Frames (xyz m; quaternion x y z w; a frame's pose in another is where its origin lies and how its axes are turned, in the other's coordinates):
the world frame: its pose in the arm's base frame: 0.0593 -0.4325 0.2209 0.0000 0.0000 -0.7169 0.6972
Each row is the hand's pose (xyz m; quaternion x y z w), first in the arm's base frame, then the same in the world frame.
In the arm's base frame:
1: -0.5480 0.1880 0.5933 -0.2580 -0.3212 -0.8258 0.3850
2: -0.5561 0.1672 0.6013 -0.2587 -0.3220 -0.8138 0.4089
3: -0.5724 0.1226 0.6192 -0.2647 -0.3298 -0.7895 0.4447
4: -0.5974 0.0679 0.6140 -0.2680 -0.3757 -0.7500 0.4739
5: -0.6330 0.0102 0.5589 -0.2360 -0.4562 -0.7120 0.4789
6: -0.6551 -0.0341 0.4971 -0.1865 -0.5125 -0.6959 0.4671
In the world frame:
1: -0.6033 -0.6243 0.3724 0.0504 -0.4089 -0.2998 0.8605
2: -0.5823 -0.6319 0.3804 0.0505 -0.4099 -0.2742 0.8684
3: -0.5373 -0.6469 0.3983 0.0519 -0.4197 -0.2316 0.8761
4: -0.4819 -0.6704 0.3931 0.0825 -0.4540 -0.1832 0.8680
5: -0.4232 -0.7044 0.3380 0.1625 -0.4872 -0.1531 0.8443
6: -0.3783 -0.7252 0.2762 0.2374 -0.4910 -0.1503 0.8246

